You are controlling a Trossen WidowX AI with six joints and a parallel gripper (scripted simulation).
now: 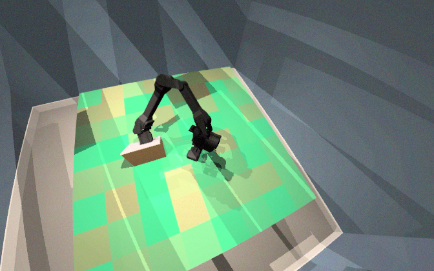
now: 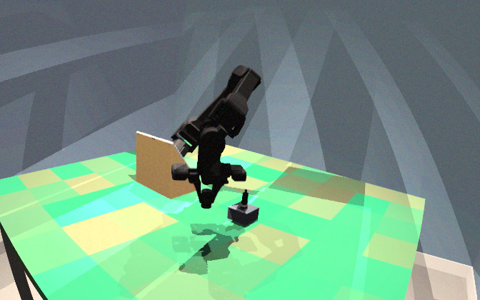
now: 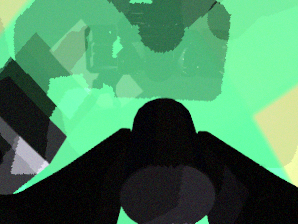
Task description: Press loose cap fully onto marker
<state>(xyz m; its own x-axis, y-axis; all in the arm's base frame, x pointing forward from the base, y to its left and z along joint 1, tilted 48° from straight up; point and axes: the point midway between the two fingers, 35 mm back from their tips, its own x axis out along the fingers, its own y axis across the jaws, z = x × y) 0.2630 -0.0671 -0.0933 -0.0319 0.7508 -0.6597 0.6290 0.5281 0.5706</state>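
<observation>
The grey holder block is 4 cm ahead of my gripper tip, 12 cm to the left of it and 5 cm below it. From my gripper tip the other things lie so: dark cap (1 cm above).
</observation>
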